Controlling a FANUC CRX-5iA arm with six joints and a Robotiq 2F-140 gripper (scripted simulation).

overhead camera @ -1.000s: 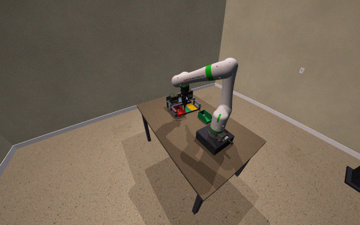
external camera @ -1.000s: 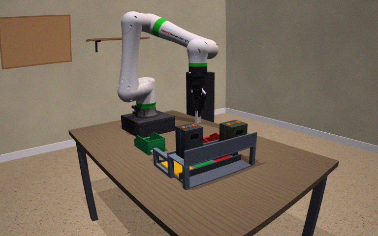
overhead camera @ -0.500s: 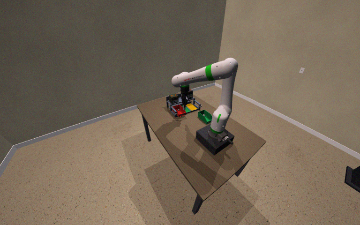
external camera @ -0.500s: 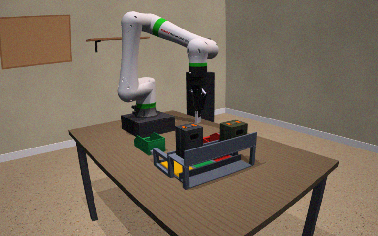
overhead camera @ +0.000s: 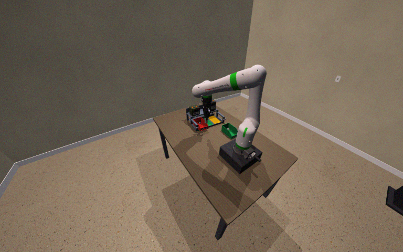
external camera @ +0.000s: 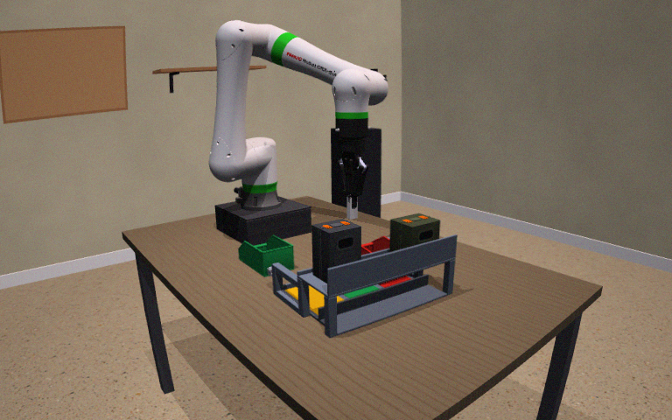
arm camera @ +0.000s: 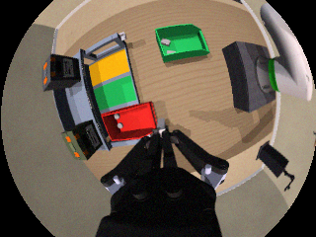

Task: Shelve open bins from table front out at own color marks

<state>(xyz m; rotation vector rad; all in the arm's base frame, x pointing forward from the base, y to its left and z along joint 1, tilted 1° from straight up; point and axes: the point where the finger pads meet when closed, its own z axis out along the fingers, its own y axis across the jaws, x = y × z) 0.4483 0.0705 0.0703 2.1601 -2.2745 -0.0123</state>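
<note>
Right now my hand is 12 cm short of the red bin and 12 cm above it. The rest, counted from my hand: green bin 14 cm behind, 22 cm to the right, 13 cm below; then olive box 27 cm ahead, 1 cm to the right, 2 cm below; then black box 25 cm ahead, 24 cm to the right, 1 cm below.
</note>
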